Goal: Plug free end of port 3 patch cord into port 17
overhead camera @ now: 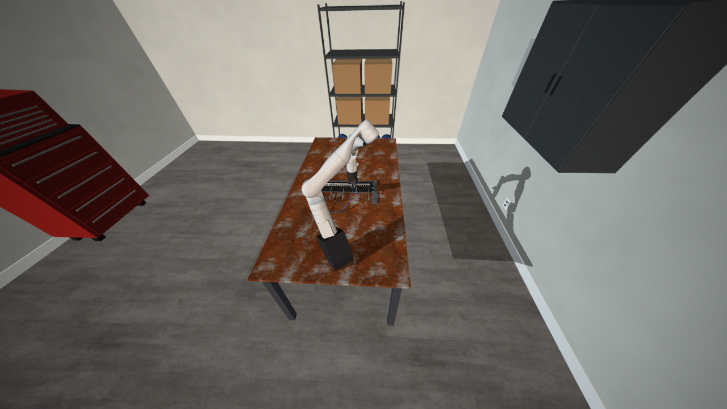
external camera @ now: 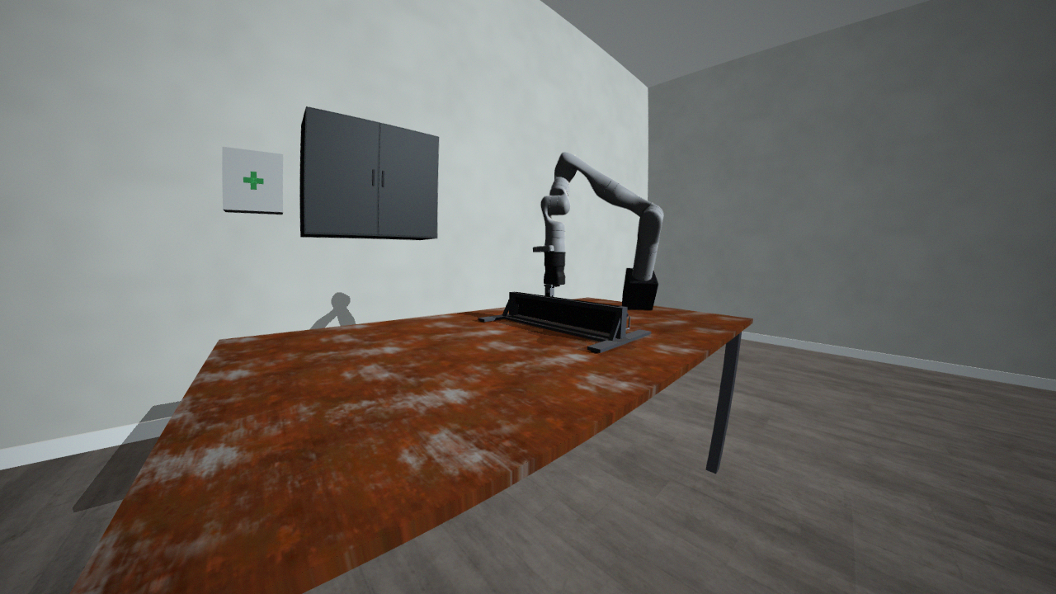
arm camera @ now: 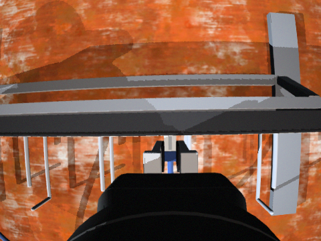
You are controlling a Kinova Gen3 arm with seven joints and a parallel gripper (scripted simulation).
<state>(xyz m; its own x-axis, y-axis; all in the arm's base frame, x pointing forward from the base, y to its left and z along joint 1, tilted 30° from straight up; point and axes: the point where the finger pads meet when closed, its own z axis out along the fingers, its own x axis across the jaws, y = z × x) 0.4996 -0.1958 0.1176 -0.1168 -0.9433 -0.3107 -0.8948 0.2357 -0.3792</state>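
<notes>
Right now my hand is 1 cm short of the plug and 1 cm above it.
</notes>
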